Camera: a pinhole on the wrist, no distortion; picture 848 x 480 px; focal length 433.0 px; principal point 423.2 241.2 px. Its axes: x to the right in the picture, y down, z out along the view. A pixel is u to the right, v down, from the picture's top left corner.
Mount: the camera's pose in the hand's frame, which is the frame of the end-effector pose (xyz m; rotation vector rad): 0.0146 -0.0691 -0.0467 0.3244 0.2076 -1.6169
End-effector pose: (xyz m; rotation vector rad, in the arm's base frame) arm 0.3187 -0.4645 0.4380 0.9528 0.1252 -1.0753
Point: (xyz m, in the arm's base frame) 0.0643 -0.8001 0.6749
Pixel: 305.1 241.2
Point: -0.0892 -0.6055 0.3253
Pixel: 760.8 203.7
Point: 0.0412 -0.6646 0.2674
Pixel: 763.0 413.9
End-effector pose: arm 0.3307 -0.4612 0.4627 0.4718 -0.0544 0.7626
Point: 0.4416 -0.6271 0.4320
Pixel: 675.0 140.0
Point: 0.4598 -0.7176 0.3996
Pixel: 794.2 55.8
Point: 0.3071 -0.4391 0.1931
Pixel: behind the camera
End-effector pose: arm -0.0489 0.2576 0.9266 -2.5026 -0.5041 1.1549
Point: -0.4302 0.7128 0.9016
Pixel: 606.0 265.8
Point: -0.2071 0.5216 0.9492
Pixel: 638.3 276.2
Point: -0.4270 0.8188 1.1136
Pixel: 814.4 195.2
